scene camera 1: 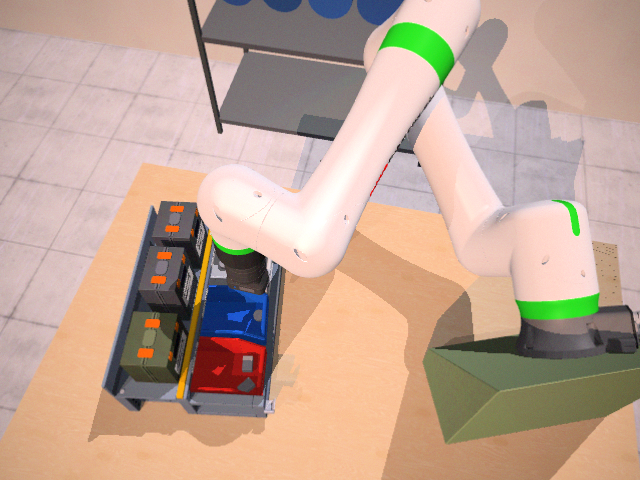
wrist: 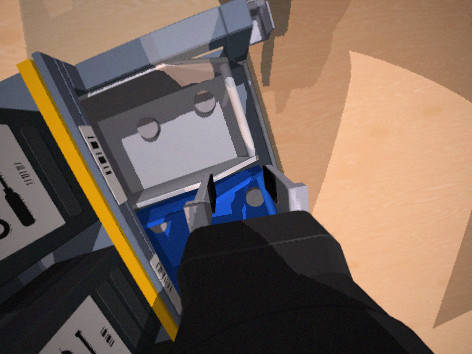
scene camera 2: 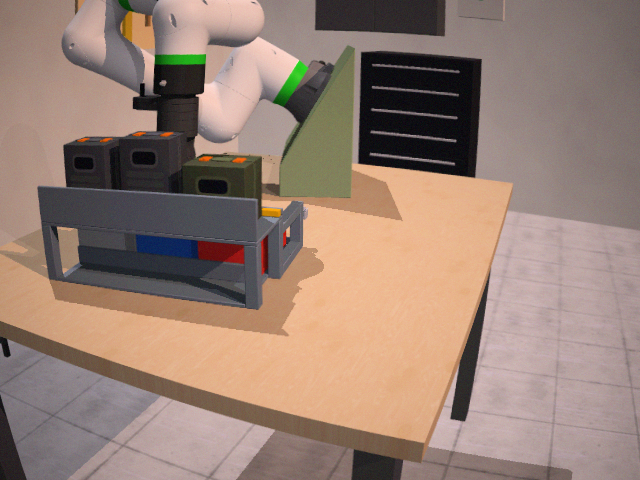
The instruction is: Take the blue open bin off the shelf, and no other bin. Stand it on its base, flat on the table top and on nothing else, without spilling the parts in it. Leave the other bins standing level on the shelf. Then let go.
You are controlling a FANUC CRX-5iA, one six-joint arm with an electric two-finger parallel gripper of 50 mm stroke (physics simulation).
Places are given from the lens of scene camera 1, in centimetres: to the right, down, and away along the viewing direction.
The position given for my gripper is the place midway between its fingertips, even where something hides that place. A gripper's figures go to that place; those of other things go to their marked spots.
my gripper [scene camera 1: 254, 284]: -14, 9, 110
blue open bin [scene camera 1: 228, 313]: -20, 16, 114
red bin [scene camera 1: 218, 366]: -21, 26, 108
